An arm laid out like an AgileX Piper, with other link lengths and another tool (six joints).
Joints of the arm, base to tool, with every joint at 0 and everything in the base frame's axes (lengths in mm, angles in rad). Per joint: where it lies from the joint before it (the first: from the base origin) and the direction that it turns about. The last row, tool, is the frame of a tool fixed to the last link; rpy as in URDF.
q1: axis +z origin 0 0 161.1
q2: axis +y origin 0 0 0
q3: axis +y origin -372.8 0 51
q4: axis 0.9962 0 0.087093 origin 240.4 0 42.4
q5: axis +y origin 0 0 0
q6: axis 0.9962 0 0.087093 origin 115.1 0 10.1
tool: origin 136.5 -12 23 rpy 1.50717 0.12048 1.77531
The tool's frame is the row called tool.
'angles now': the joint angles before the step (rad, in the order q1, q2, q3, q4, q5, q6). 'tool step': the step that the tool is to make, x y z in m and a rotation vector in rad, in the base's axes. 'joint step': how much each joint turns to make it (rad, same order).
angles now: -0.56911 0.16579 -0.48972 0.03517 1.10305 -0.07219
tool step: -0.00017 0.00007 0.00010 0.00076 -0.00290 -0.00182
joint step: 0.00000 -0.00212 -0.00001 0.00000 0.00001 0.00285
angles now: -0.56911 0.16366 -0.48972 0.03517 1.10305 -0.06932
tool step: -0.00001 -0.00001 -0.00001 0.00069 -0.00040 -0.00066
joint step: 0.00001 0.00001 0.00001 -0.00001 -0.00002 0.00104
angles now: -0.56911 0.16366 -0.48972 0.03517 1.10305 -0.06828
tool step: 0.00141 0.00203 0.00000 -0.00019 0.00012 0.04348
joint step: 0.04358 -0.00001 -0.00001 -0.00024 0.00002 0.00000
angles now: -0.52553 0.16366 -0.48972 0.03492 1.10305 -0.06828
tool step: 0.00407 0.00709 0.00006 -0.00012 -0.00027 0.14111
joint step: 0.14114 0.00001 0.00000 -0.00002 -0.00031 0.00003
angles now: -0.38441 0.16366 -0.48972 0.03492 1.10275 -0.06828
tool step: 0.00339 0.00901 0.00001 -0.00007 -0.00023 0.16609
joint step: 0.16605 -0.00024 0.00002 0.00003 -0.00001 -0.00004
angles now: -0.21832 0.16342 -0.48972 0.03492 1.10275 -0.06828
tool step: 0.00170 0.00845 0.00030 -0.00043 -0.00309 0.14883
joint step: 0.14883 -0.00230 0.00000 0.00003 -0.00082 -0.00003
